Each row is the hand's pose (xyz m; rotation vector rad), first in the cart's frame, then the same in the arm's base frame.
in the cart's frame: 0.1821 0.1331 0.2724 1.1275 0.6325 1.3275
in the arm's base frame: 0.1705 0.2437 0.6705 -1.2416 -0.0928 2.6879
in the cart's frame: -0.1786 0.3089 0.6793 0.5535 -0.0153 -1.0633
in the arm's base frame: 0.1443 -0.2102 0.3242 1.0096 -1.0682 1.1513
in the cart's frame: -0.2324 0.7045 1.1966 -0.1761 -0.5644 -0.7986
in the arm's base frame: -0.2539 -0.5459 -0.0704 0.9864 -2.0605 0.8523
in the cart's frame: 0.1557 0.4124 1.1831 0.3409 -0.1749 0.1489
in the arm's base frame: -0.4218 -0.4412 0.3734 0.0806 -1.7305 1.9845
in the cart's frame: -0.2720 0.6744 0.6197 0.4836 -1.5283 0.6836
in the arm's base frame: 0.1069 -0.0942 -0.0378 -0.5921 1.4312 -1.6548
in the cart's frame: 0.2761 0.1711 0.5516 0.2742 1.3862 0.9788
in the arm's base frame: -0.0684 0.0671 0.6704 -1.6204 -0.4185 1.5245
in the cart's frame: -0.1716 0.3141 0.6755 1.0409 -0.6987 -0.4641
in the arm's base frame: 0.1392 -0.2022 0.3232 1.3962 -1.1375 2.0907
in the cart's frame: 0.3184 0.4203 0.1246 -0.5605 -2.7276 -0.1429
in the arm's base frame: 0.0420 0.5168 0.4921 -1.2209 1.3672 0.0661
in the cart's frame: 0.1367 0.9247 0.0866 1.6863 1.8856 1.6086
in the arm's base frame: 0.0049 0.6154 -0.0350 -1.5743 1.4725 1.7562
